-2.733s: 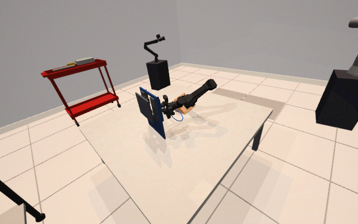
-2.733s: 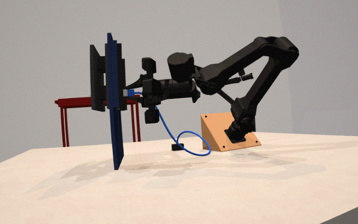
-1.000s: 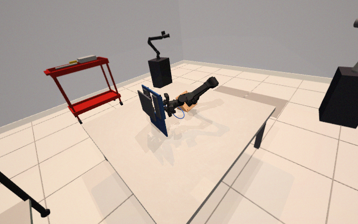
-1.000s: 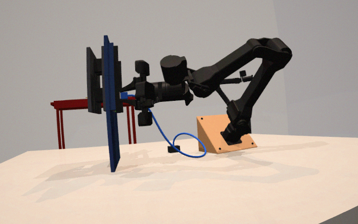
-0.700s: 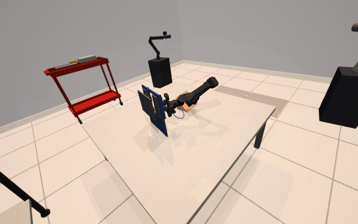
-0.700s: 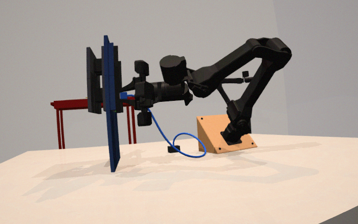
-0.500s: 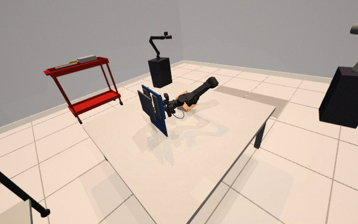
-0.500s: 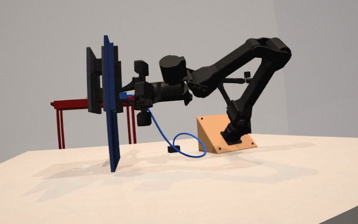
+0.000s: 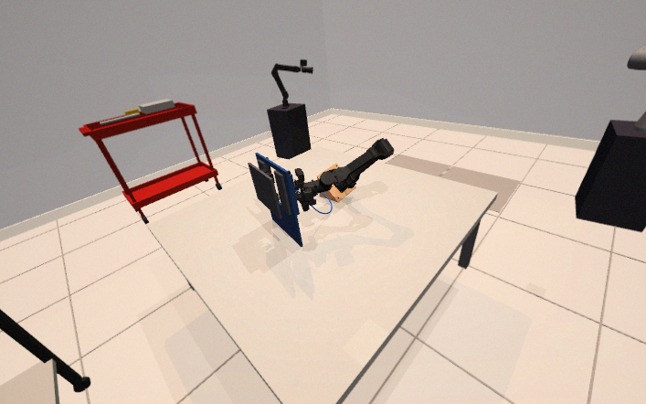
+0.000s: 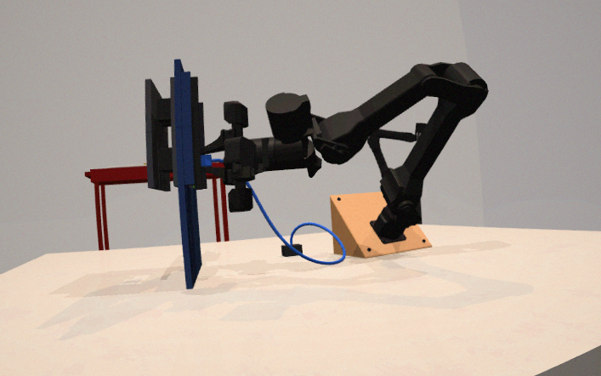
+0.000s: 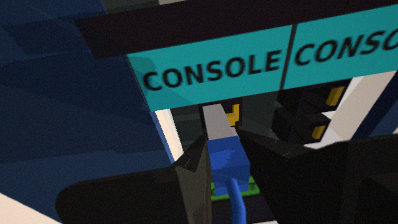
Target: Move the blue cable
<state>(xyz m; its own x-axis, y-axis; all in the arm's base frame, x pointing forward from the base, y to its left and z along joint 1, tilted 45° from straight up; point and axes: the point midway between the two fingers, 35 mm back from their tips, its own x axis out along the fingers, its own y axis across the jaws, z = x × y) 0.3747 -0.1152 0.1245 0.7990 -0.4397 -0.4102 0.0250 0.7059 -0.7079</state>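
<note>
Right now my gripper tip is right at the blue plug. Also, from my gripper tip: black block: 25 cm behind, 19 cm below, 14 cm to the right.
</note>
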